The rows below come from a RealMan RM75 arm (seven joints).
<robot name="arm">
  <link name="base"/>
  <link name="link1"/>
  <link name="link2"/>
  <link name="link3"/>
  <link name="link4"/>
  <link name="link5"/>
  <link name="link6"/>
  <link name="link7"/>
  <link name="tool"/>
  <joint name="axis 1" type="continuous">
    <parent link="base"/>
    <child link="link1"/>
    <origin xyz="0 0 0.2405"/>
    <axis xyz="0 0 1"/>
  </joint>
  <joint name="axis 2" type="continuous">
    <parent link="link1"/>
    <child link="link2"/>
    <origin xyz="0 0 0"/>
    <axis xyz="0 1 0"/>
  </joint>
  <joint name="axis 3" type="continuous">
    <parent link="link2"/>
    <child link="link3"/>
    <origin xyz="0 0 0.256"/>
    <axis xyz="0 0 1"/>
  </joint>
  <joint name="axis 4" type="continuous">
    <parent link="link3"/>
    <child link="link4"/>
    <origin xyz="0 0 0"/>
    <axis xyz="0 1 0"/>
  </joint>
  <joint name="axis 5" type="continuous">
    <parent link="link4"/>
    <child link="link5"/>
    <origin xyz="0 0 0.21"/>
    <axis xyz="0 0 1"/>
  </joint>
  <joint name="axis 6" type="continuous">
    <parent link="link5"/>
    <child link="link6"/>
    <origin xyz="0 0 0"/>
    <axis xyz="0 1 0"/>
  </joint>
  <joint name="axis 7" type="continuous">
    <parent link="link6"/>
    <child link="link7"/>
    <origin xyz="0 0 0.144"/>
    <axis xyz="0 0 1"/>
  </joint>
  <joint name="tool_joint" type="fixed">
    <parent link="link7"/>
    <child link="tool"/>
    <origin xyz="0 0 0"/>
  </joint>
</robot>
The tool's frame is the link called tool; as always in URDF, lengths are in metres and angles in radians. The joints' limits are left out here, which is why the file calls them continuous.
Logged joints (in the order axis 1, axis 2, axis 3, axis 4, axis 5, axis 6, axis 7), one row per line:
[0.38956, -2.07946, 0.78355, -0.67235, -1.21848, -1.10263, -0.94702]
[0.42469, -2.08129, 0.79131, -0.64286, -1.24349, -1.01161, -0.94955]
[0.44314, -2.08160, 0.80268, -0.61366, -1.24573, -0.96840, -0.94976]
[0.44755, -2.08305, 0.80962, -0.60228, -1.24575, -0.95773, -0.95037]
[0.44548, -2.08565, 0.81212, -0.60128, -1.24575, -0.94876, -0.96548]
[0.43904, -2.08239, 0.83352, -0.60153, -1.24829, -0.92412, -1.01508]
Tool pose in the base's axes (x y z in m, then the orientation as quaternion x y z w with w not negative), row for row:
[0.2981, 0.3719, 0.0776, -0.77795, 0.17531, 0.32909, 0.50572]
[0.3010, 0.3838, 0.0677, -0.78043, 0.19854, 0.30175, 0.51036]
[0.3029, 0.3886, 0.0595, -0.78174, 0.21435, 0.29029, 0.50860]
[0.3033, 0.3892, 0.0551, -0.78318, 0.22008, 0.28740, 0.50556]
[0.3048, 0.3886, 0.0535, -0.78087, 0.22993, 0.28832, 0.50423]
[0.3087, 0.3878, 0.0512, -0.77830, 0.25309, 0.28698, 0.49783]
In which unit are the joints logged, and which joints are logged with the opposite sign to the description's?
The joints are logged in radians. Opposite sign: axis 2, axis 3, axis 7.
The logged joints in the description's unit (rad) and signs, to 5 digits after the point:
[0.38956, 2.07946, -0.78355, -0.67235, -1.21848, -1.10263, 0.94702]
[0.42469, 2.08129, -0.79131, -0.64286, -1.24349, -1.01161, 0.94955]
[0.44314, 2.08160, -0.80268, -0.61366, -1.24573, -0.96840, 0.94976]
[0.44755, 2.08305, -0.80962, -0.60228, -1.24575, -0.95773, 0.95037]
[0.44548, 2.08565, -0.81212, -0.60128, -1.24575, -0.94876, 0.96548]
[0.43904, 2.08239, -0.83352, -0.60153, -1.24829, -0.92412, 1.01508]

